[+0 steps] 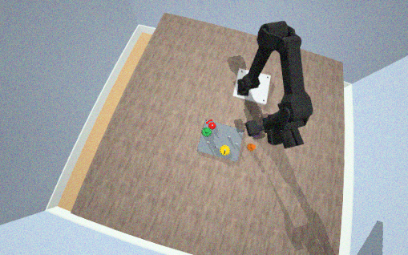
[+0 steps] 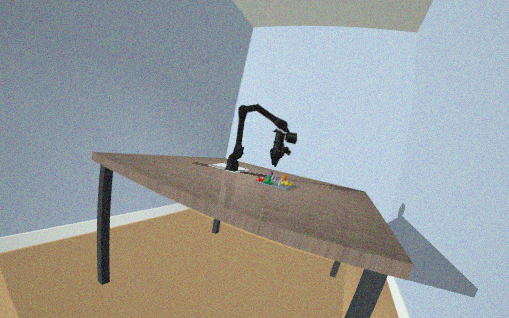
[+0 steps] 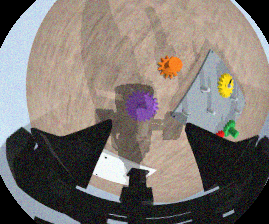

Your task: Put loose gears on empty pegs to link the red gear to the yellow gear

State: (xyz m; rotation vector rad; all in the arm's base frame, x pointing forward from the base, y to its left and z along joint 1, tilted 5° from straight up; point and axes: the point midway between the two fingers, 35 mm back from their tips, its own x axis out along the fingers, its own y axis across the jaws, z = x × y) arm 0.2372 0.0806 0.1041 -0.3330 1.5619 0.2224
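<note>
Right now my gripper tip is 6 cm above the purple gear, 1 cm to the right of it and 1 cm past it. Also, from my gripper tip: red gear 22 cm to the right, 6 cm below; yellow gear 14 cm to the right, 12 cm ahead, 6 cm below; orange gear 8 cm ahead, 6 cm below, 1 cm to the right.
</note>
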